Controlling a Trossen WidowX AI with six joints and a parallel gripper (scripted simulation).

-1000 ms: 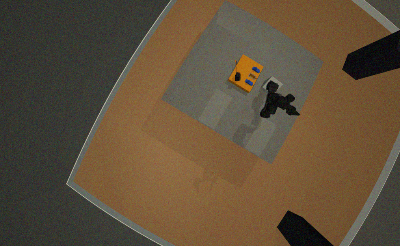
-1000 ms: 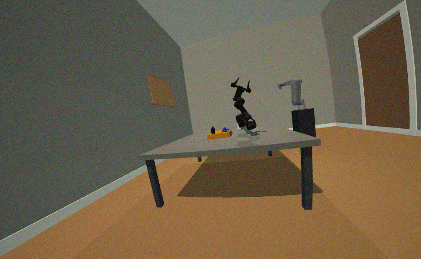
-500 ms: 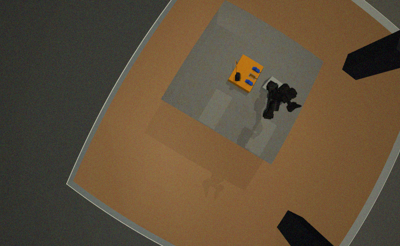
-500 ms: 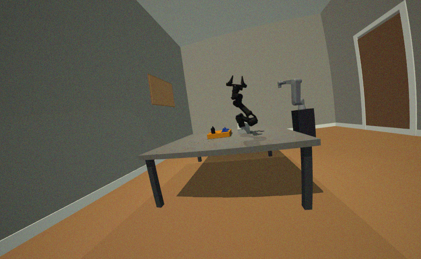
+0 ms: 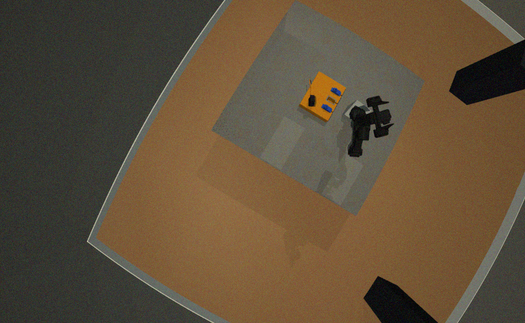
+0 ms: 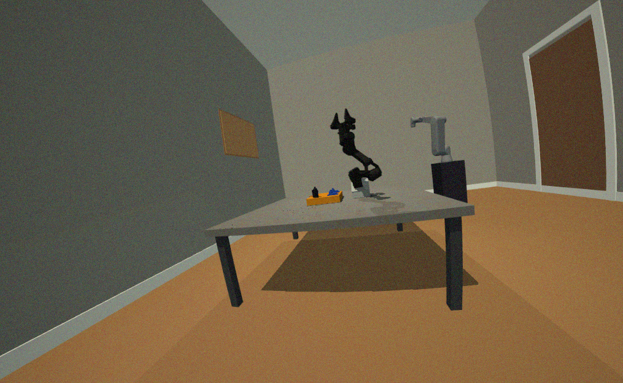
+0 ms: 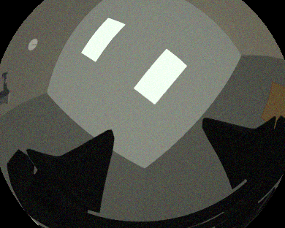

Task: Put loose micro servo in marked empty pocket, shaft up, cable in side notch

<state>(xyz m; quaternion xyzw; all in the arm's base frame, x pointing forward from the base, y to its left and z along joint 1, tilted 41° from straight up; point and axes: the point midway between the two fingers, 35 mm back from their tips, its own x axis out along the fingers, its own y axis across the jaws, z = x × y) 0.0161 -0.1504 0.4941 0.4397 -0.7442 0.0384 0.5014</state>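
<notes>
The orange deck is 25 cm ahead of my gripper tip, 21 cm to the right of it and 57 cm below it.
</notes>
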